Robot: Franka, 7 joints.
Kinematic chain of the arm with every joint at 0, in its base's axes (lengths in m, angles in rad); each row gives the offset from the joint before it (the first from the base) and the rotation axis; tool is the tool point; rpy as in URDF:
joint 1: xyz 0 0 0.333 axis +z
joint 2: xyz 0 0 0 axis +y
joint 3: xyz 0 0 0.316 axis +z
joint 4: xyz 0.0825 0 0 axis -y
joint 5: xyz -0.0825 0 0.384 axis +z
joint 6: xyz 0 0 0 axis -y
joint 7: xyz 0.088 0 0 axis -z
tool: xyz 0 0 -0.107 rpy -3.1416 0 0
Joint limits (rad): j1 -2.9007..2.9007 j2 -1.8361..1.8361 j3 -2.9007..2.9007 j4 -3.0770..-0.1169 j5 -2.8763..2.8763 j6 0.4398..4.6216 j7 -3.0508..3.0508
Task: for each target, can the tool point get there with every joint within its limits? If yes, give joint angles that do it. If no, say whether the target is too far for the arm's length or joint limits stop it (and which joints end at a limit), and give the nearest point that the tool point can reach.
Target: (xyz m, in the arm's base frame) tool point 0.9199 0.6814 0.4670
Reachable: no: too far | nearest point 0.6847 0.5072 0.4327 | short by 0.295 m
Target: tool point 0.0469 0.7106 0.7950
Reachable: yes | joints 1.0873 0.8891 1.4216 -0.5337 -0.3888 2.3012 -0.0855
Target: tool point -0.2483 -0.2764 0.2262
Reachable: yes | joints 2.0998 -1.1684 1.5885 -2.4911 -1.7030 4.1430 -1.1690
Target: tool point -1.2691 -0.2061 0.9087
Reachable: no: too far | nearest point -0.7729 -0.1255 0.6836 | short by 0.551 m
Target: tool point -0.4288 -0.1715 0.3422
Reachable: yes | joints 1.3139 0.2202 2.2446 -2.4815 2.0427 2.6199 -2.5049
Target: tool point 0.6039 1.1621 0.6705
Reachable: no: too far | nearest point 0.3831 0.7372 0.5471 | short by 0.495 m
